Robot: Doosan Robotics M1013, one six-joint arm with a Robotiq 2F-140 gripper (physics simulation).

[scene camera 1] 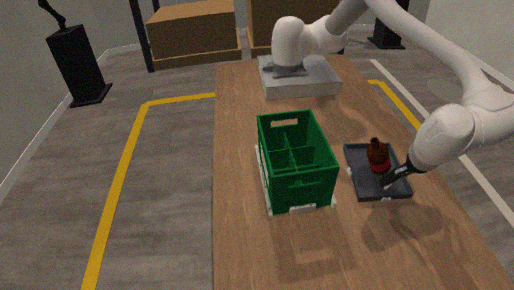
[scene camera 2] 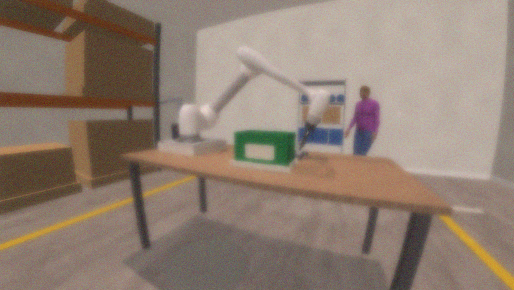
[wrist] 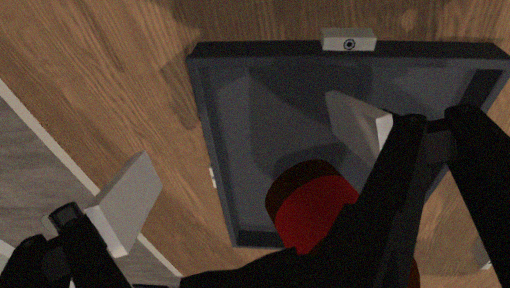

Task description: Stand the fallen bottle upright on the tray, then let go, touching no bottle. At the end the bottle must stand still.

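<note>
The brown bottle with a red label is in the dark grey tray, neck up in scene camera 1. It seems to lean a little to the left there; whether its base rests flat I cannot tell. In the wrist view its lower part shows and the gripper hides its upper part. My gripper is tilted and open, with nothing between the fingers. Its pale pads are at the front right of the bottle, close to it; contact cannot be judged. The bottle does not show in scene camera 2.
A green crate with compartments stands left of the tray on the wooden table. The arm's grey base plate is at the back. A person stands beyond the table.
</note>
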